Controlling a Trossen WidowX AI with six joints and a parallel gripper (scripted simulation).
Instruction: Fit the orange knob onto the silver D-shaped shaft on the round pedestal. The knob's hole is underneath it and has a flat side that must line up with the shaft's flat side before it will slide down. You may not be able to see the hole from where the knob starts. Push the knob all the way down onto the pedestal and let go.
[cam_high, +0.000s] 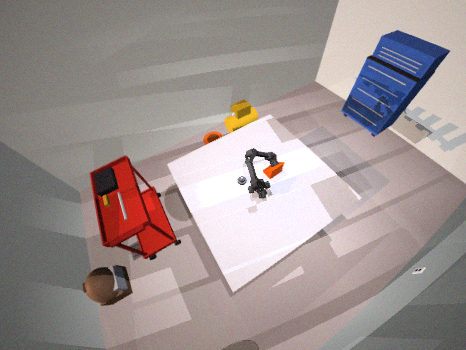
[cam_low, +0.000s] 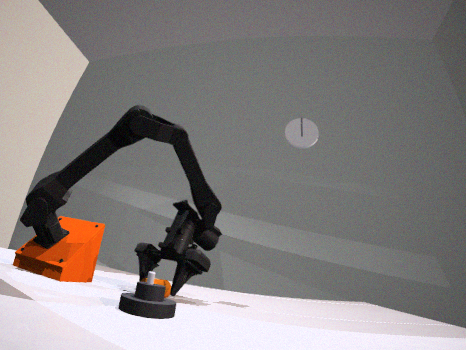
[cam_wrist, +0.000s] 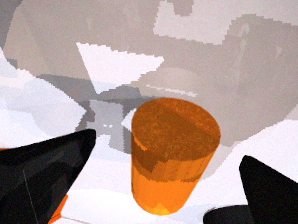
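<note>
Now: the round black pedestal 8 cm ahead of my gripper tip, 15 cm to the right of it and 2 cm above it. Round my gripper tip: orange knob (1 cm to the left, 1 cm above).
</note>
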